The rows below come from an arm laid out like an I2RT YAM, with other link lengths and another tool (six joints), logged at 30 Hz.
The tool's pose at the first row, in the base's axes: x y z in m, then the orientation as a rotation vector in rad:
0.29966 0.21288 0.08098 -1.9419 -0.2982 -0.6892
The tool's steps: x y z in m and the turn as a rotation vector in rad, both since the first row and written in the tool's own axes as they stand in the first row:
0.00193 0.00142 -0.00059 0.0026 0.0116 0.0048
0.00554 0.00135 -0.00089 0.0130 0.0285 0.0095
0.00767 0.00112 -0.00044 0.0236 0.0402 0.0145
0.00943 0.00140 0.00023 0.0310 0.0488 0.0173
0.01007 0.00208 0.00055 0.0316 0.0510 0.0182
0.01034 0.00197 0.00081 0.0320 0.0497 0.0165
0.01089 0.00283 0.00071 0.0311 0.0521 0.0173
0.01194 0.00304 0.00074 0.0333 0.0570 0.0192
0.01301 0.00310 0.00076 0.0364 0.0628 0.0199
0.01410 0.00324 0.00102 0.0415 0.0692 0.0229
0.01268 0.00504 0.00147 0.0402 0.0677 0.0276
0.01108 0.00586 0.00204 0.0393 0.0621 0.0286
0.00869 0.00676 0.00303 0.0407 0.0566 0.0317
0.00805 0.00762 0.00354 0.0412 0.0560 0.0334
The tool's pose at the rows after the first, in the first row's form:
0.30171 0.21153 0.08125 -1.9349 -0.2871 -0.6964
0.30449 0.21098 0.08351 -1.9184 -0.2751 -0.7065
0.30624 0.21129 0.08478 -1.9038 -0.2661 -0.7114
0.30802 0.21159 0.08538 -1.8933 -0.2602 -0.7156
0.30898 0.21151 0.08514 -1.8919 -0.2581 -0.7169
0.30923 0.21176 0.08530 -1.8920 -0.2607 -0.7167
0.31006 0.21123 0.08501 -1.8919 -0.2582 -0.7187
0.31102 0.21107 0.08546 -1.8878 -0.2540 -0.7214
0.31192 0.21096 0.08604 -1.8825 -0.2507 -0.7255
0.31295 0.21103 0.08649 -1.8751 -0.2453 -0.7281
0.31283 0.21073 0.08417 -1.8771 -0.2412 -0.7240
0.31213 0.21100 0.08244 -1.8803 -0.2434 -0.7184
0.31098 0.21168 0.08005 -1.8813 -0.2442 -0.7108
0.31105 0.21179 0.07887 -1.8811 -0.2430 -0.7090

